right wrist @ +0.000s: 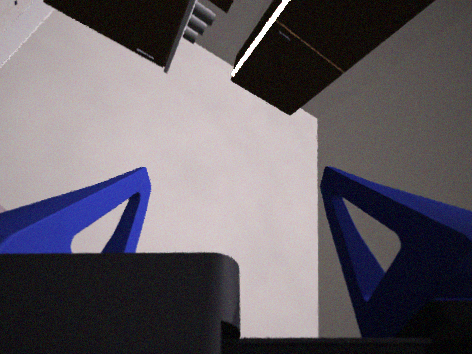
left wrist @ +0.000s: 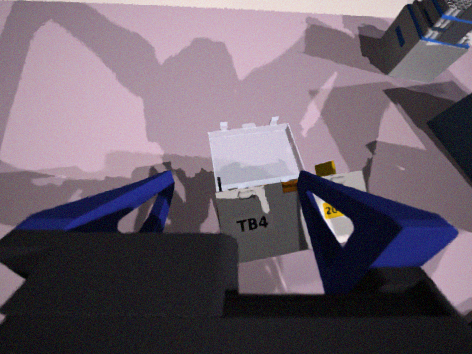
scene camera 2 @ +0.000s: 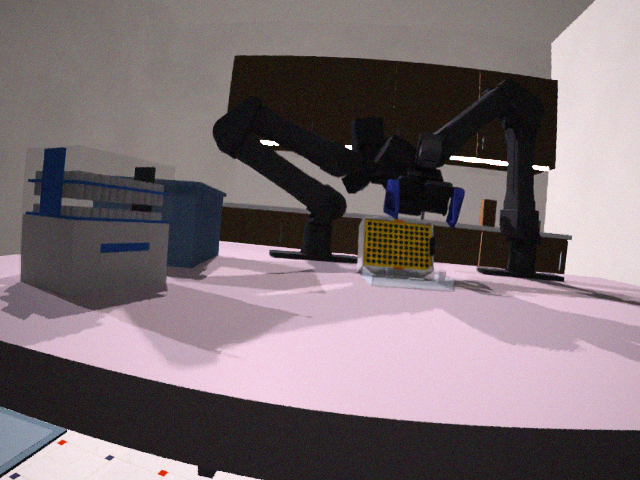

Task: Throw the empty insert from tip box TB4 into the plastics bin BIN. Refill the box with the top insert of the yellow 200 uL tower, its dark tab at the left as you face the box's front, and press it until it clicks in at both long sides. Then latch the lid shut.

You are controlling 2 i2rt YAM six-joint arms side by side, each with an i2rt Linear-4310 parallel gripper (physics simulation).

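Places are measured from the left arm's base along level axes (x left, y back, z up), in centimetres.
Pixels of known places: left gripper, fingertip midpoint: (left wrist: 235, 177) (scene camera 2: 425, 220); right gripper, fingertip midpoint: (right wrist: 235, 176); left arm's base at its link origin: (scene camera 2: 519, 276); right arm's base at its link origin: (scene camera 2: 315, 258).
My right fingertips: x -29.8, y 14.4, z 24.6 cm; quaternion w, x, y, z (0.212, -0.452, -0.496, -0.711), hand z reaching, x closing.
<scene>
Ahead of a thing's pixels: the offset from my right fingertips to its top centre.
Tip box TB4 (scene camera 2: 362, 248) (left wrist: 252, 235) lies tipped onto its hinge side, its labelled front face upward. Its translucent lid {dx -1.0, dy -45.8, dz -21.8 cm} (scene camera 2: 385, 280) (left wrist: 255, 155) lies open and flat on the table. A yellow insert {dx -2.1, dy -39.9, dz -15.3 cm} (scene camera 2: 398, 245) with dark holes fills the opening, facing scene camera 2. Its yellow tab {dx -7.6, dy -41.0, dz -17.0 cm} (left wrist: 325, 167) shows at one end. Whether its clips are seated cannot be told. My left gripper (scene camera 2: 423, 221) (left wrist: 235, 177) is open and empty above the box; contact cannot be told. My right gripper (right wrist: 235, 176) is open and empty. The yellow 200 uL tower does not show.
A grey tower {dx -33.4, dy -69.9, dz -12.2 cm} (scene camera 2: 95, 258) (left wrist: 425, 57) with blue-edged layers of tips stands at the left in scene camera 2. A dark blue container {dx -40.9, dy -45.2, dz -12.6 cm} (scene camera 2: 193, 222) (left wrist: 457, 135) stands behind it; no label is readable. Brown cabinets (scene camera 2: 392, 93) hang behind the arms.
</scene>
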